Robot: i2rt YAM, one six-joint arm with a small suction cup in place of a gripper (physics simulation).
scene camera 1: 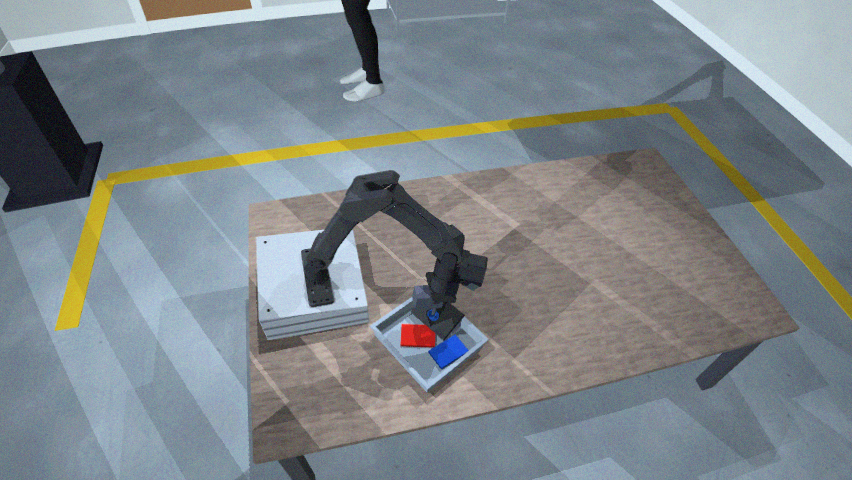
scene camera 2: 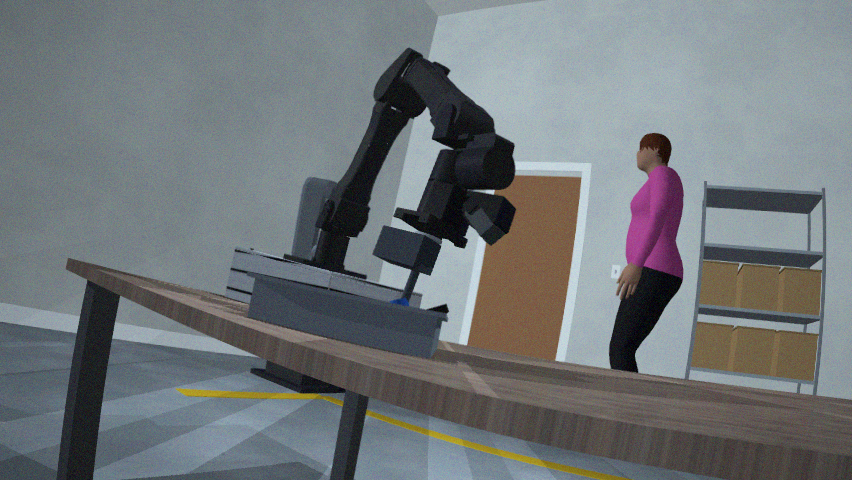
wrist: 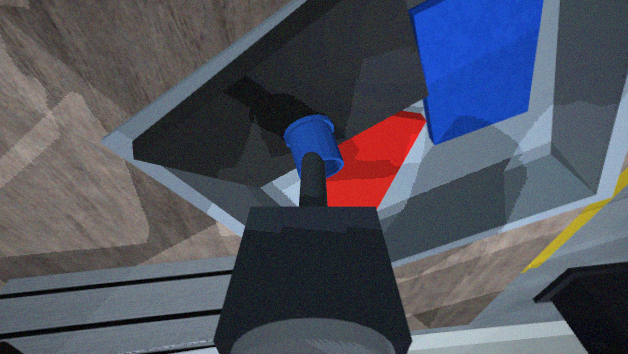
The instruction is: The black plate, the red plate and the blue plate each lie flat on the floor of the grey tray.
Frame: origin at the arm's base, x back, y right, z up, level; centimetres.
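Where they show: hand, its tool point: (scene camera 1: 432, 318) (wrist: 313, 133); arm's base, origin of its link: (scene camera 1: 317, 276) (scene camera 2: 326, 269).
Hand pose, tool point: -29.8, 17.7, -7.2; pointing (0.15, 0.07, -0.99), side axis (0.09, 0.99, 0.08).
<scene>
Things, the pixels of their centre, and the offset from my tool point, as dx, dy, dz. Level surfaces: height alone.
- black plate, middle of its body: (wrist: 294, 116) (scene camera 2: 411, 320) (scene camera 1: 437, 313) -1.8, -0.9, +0.7
- grey tray, middle of its body: (wrist: 393, 150) (scene camera 2: 358, 318) (scene camera 1: 428, 337) +2.6, +5.4, -0.5
- red plate, middle of its body: (wrist: 356, 164) (scene camera 1: 418, 335) +5.0, +3.2, -2.3
- blue plate, middle of its body: (wrist: 474, 66) (scene camera 1: 448, 351) -1.9, +10.3, -2.2
- wooden table, height of its surface: dz -3.0
My suction cup (scene camera 1: 433, 314) (scene camera 2: 400, 302) (wrist: 311, 135) is on and appears to touch the black plate (scene camera 1: 450, 324) (scene camera 2: 440, 308) (wrist: 385, 65) near one edge. The black plate lies tilted: its far side is up at the wall of the grey tray (scene camera 1: 399, 358) (scene camera 2: 333, 316) (wrist: 200, 80), and one corner shows above the rim in scene camera 2. Its low side overlaps part of the red plate (scene camera 1: 411, 335) (wrist: 382, 142). The blue plate (scene camera 1: 448, 351) (wrist: 480, 65) lies on the tray floor. The tray wall hides both in scene camera 2.
The arm stands on a stack of pale slabs (scene camera 1: 280, 262) left of the tray, close to it. All rest on the wooden table (scene camera 1: 566, 238). A person (scene camera 1: 366, 47) (scene camera 2: 658, 208) stands behind the table, beyond the yellow floor line. A shelf unit (scene camera 2: 763, 199) stands at the wall.
</scene>
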